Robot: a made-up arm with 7 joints.
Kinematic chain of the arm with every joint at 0, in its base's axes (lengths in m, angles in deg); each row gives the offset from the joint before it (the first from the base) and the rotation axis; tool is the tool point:
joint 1: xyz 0 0 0.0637 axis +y
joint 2: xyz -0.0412 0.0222 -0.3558 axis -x
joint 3: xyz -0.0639 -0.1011 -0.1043 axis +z
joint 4: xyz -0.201 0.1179 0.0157 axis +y
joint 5: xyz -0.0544 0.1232 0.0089 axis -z
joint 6: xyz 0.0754 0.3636 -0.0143 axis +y
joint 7: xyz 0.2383 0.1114 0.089 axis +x
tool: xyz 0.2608 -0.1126 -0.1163
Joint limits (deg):
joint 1: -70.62..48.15
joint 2: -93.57..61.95
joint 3: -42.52..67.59
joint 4: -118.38..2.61
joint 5: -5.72..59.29
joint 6: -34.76..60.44
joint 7: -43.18..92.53
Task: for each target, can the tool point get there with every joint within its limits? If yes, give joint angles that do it. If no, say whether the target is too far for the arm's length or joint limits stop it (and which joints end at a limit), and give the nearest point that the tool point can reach.
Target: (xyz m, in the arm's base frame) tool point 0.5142 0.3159 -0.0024
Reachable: yes | joints -25.29 23.70 -18.14 -12.18 22.73 -24.96 54.62
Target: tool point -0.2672 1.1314 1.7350
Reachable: no: too far | nearest point -0.3314 0.5289 0.7713 | short by 1.138 m
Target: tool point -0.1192 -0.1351 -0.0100
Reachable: yes | joints -49.95 -38.75 55.91 -87.25 49.57 39.06 6.37
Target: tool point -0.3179 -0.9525 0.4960
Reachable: no: joint limits stop it (at a limit: joint 1, joint 3, joint 4, joint 5, joint 6, joint 7) | nearest point -0.3543 -0.7825 0.4302 | short by 0.186 m
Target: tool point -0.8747 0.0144 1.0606
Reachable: no: joint limits stop it (at a limit: joint 1, joint 2, joint 4, joint 5, joint 7) | nearest point -0.8012 -0.0109 0.9062 | short by 0.173 m
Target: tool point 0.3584 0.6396 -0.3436
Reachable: yes | joints -57.17 46.62 25.54 -60.33 12.07 11.21 48.00
